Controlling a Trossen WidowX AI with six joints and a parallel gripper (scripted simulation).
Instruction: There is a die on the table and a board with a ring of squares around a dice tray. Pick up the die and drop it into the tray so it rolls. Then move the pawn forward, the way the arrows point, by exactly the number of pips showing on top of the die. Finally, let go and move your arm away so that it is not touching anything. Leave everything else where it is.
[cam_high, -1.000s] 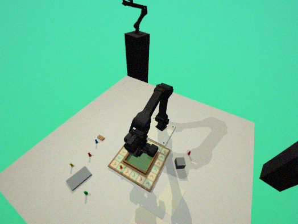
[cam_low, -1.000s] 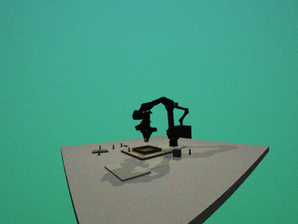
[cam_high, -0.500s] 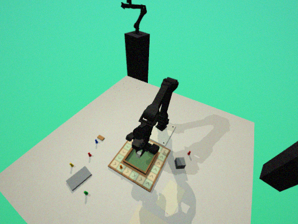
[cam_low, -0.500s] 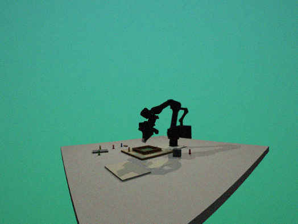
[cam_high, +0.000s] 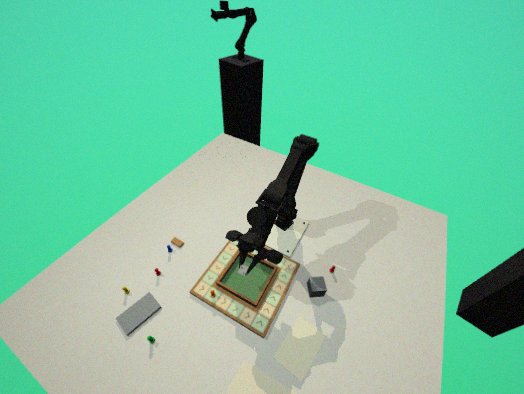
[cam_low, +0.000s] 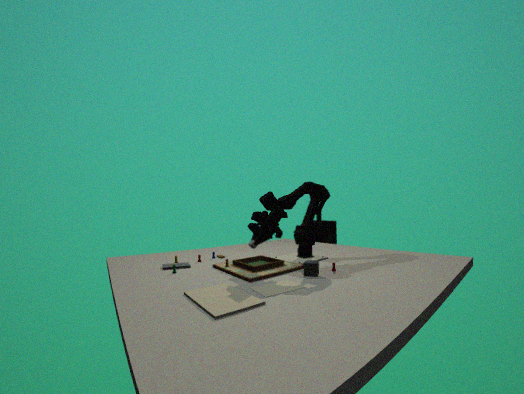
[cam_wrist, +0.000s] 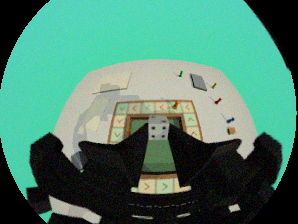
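The white die lies right at my gripper tip. From my gripper tip the other things lie so: grey block 150 mm behind, 200 mm to the left, 80 mm below; tray 20 mm behind, 10 mm to the right, 100 mm below; orange pawn 100 mm ahead, 50 mm to the right, 80 mm below.
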